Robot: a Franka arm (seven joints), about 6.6 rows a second.
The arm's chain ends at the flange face. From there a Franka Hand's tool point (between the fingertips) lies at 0.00 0.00 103.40 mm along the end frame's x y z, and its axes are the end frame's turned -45 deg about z.
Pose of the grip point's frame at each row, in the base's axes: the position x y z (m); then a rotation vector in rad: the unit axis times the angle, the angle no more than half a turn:
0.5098 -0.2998 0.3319 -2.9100 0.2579 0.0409
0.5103 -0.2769 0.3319 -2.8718 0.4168 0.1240
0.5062 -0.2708 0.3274 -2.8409 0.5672 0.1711
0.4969 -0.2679 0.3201 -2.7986 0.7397 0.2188
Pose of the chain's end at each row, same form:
0.5107 -0.3225 0.4328 -2.6105 1.3627 0.1625
0.5154 -0.3022 0.4320 -2.5304 1.5059 0.2506
0.5132 -0.2972 0.4271 -2.4520 1.6409 0.2971
0.5055 -0.2954 0.4194 -2.3536 1.7933 0.3428

